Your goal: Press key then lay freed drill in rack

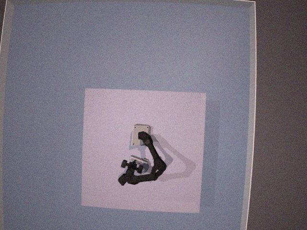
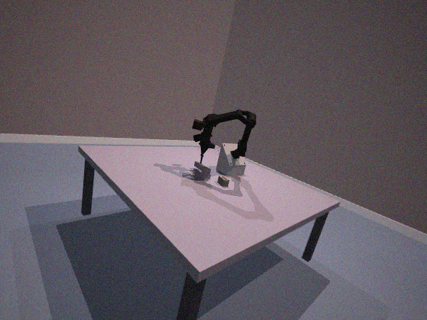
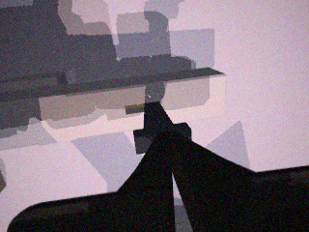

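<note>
Now: gripper tip 8 cm above the drill, 6 cm to the right of it and 2 cm short of it. Also, from my gripper tip: tan rack (22 cm to the left, 10 cm below, 1 cm behind); then pale long fixture block (8 cm below, 4 cm to the left, 1 cm ahead).
</note>
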